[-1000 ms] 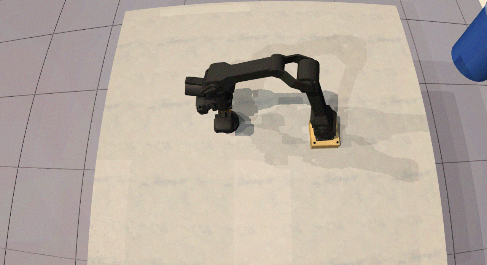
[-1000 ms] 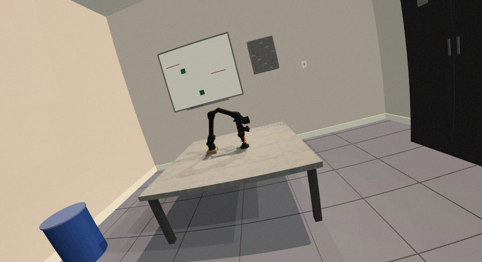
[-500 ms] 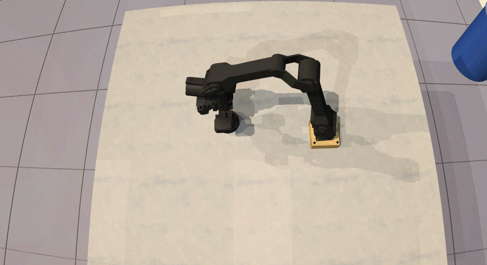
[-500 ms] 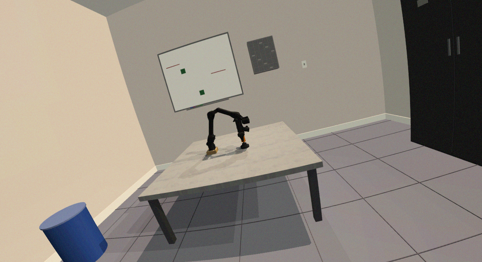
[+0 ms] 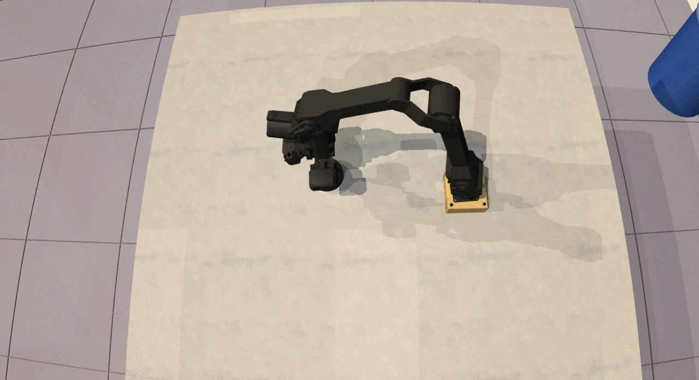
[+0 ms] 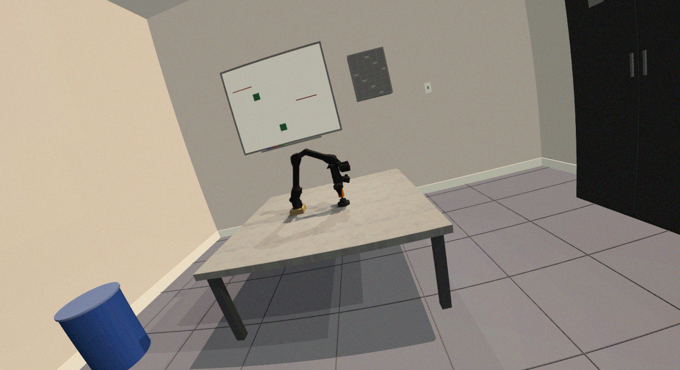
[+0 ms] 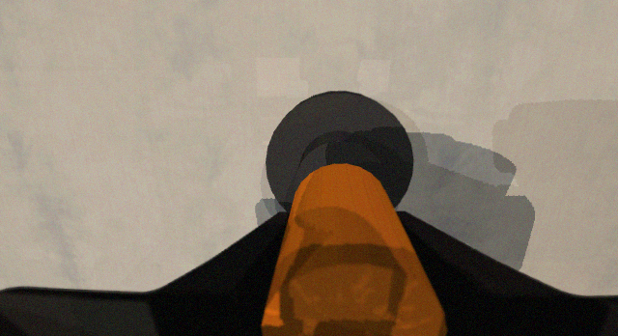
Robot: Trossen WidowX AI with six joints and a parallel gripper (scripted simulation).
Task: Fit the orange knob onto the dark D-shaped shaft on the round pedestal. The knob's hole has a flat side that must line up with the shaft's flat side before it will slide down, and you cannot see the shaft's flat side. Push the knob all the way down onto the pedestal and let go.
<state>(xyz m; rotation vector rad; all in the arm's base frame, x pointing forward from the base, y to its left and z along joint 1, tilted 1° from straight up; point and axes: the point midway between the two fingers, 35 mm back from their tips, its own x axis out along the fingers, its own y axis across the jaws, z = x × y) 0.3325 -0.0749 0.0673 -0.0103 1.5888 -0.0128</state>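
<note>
Right now the orange knob is 2 cm above my gripper tip. Round my gripper tip: dark round pedestal (4 cm below).
</note>
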